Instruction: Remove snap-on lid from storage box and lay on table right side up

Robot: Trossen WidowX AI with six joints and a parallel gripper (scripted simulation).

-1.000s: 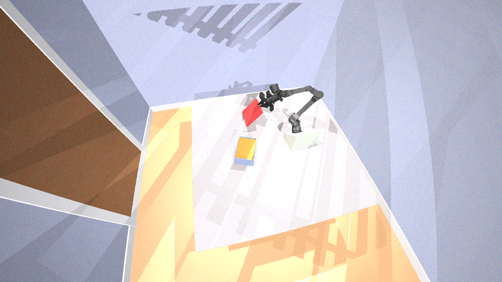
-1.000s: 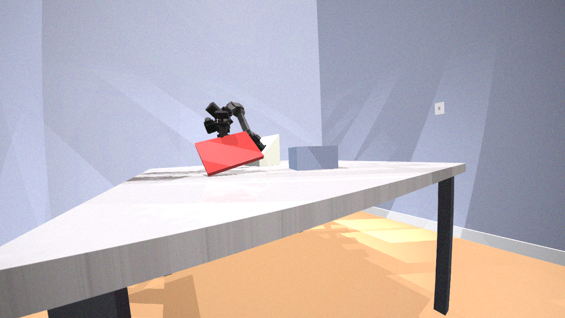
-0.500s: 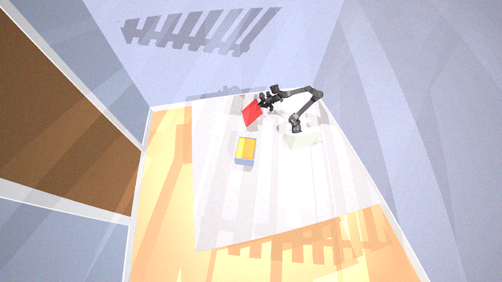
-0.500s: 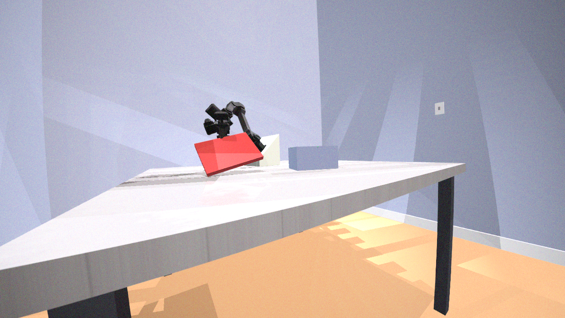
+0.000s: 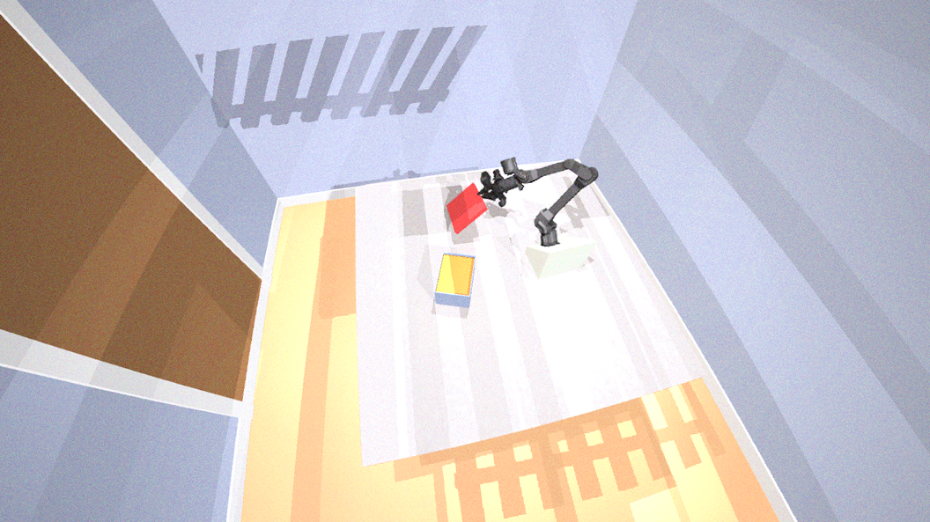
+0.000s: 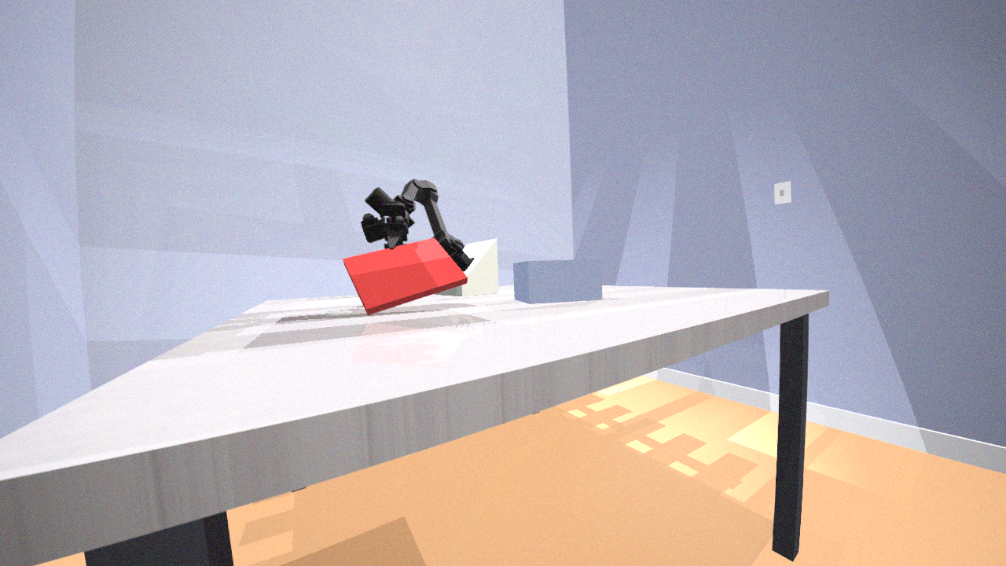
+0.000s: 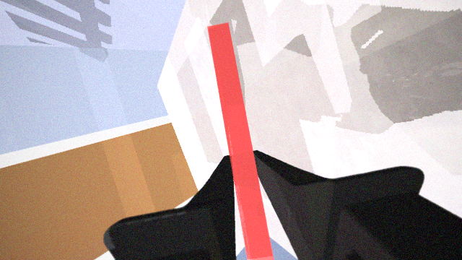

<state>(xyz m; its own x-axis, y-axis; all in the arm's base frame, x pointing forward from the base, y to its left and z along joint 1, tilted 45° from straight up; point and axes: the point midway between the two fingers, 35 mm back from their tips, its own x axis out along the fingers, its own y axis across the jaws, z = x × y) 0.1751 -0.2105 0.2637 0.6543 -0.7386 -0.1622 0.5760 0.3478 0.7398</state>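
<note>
Right now the red lid is 70 mm ahead of my gripper tip, 50 mm below it and 10 mm to the left of it. From my gripper tip the other things lie so: blue-grey storage box (340 mm to the left, 230 mm ahead, 90 mm below).
</note>
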